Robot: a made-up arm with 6 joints.
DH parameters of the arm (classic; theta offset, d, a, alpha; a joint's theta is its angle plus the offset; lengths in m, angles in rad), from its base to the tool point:
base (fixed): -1.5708 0 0.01 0
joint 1: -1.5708 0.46 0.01 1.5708
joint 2: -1.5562 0 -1.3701 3.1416
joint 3: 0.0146 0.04 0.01 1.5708
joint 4: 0 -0.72 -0.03 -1.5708
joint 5: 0 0.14 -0.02 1.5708
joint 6: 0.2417 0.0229 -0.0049 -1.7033
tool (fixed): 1.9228 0.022 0 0
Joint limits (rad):
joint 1: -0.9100..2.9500
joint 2: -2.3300..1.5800
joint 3: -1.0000..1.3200
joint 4: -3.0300..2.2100
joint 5: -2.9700..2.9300
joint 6: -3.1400..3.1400
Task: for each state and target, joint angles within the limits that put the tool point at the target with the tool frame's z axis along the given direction. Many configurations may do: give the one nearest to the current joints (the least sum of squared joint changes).
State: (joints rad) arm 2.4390 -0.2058 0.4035 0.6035 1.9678 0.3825
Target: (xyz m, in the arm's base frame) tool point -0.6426 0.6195 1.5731 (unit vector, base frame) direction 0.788 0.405 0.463
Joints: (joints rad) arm 2.5679 0.1583 -0.2679 0.4622 2.0031 0.4000
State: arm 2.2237 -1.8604 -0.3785 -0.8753 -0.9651 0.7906
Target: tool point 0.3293 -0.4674 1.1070 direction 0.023 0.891 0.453
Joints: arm 1.8908 -1.1985 -0.9063 -1.0140 -1.0720 1.3327
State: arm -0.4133 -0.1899 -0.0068 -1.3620 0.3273 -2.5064
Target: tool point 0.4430 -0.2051 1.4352 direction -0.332 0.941 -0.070
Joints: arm -0.1115 -0.1035 -0.5297 -1.0260 -0.5264 -2.0750
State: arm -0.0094 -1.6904 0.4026 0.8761 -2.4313 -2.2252
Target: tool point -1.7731 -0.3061 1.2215 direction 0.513 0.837 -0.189
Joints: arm 0.1305 -1.4791 0.5338 1.1027 -2.5990 -2.7029
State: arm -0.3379 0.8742 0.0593 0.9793 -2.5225 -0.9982
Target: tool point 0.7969 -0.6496 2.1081 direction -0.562 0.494 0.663
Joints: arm -0.5874 0.2409 0.4905 1.0253 -2.4932 -1.0916
